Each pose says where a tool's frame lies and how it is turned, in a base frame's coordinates. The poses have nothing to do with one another.
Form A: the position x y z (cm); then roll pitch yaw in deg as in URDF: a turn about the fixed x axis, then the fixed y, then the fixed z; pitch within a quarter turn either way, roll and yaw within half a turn.
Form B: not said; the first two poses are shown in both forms.
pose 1, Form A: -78.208, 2.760, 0.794, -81.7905, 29.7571, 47.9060
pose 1, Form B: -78.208, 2.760, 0.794, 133.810, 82.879, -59.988
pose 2, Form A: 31.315, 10.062, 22.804, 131.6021, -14.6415, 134.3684
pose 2, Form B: 31.315, 10.062, 22.804, 57.018, 129.970, 109.258
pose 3, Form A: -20.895, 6.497, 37.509, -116.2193, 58.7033, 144.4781
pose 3, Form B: -20.895, 6.497, 37.509, -102.700, 103.268, -28.607
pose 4, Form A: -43.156, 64.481, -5.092, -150.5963, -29.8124, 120.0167
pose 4, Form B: -43.156, 64.481, -5.092, 168.598, 139.103, -139.409
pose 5, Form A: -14.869, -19.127, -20.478, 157.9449, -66.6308, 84.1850
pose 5, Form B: -14.869, -19.127, -20.478, 60.371, 111.569, 170.784
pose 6, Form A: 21.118, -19.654, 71.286, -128.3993, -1.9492, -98.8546
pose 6, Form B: 21.118, -19.654, 71.286, -10.399, 128.373, -92.487
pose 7, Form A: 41.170, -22.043, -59.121, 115.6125, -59.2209, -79.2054
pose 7, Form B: 41.170, -22.043, -59.121, -146.820, 102.780, 151.760
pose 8, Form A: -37.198, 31.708, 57.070, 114.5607, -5.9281, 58.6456
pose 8, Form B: -37.198, 31.708, 57.070, -28.652, 114.421, 96.513
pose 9, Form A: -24.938, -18.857, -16.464, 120.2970, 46.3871, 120.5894
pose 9, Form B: -24.938, -18.857, -16.464, 7.660, 110.364, 39.441
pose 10, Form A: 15.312, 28.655, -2.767, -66.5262, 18.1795, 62.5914
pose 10, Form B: 15.312, 28.655, -2.767, 144.875, 67.763, -70.302
